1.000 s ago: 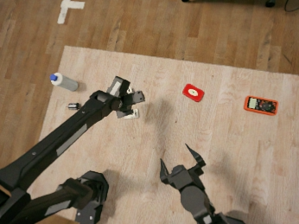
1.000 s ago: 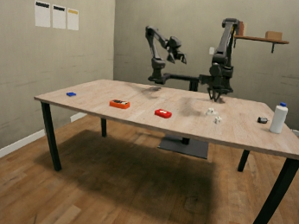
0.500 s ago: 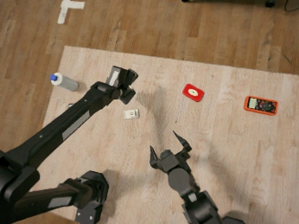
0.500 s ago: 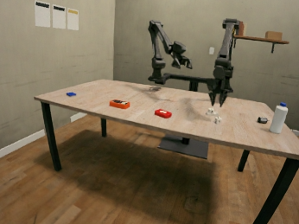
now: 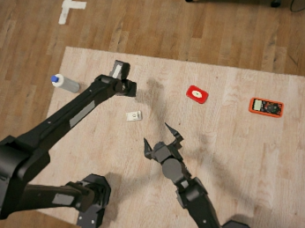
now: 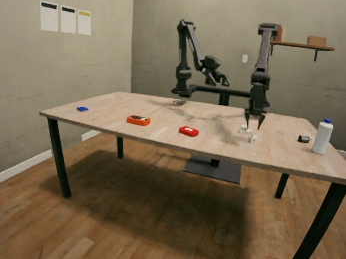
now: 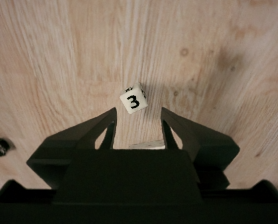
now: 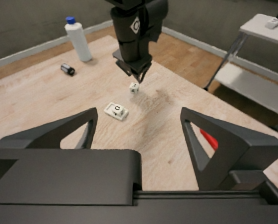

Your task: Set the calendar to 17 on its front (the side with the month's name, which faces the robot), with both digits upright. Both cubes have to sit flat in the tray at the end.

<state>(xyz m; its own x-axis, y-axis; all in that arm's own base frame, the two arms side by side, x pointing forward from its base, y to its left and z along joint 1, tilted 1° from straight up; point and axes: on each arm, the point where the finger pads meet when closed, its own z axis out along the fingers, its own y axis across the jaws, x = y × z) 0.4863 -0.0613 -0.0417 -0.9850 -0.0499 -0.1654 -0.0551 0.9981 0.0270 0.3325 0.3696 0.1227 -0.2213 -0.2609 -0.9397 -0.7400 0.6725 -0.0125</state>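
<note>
Right now the white tray is 120 mm behind my left hand, 30 mm to the right of it and 60 mm below it. The rest, counted from my left hand: blue item (60 mm ahead, 1090 mm to the right, 60 mm below); then red flat object (40 mm ahead, 310 mm to the right, 50 mm below).
</note>
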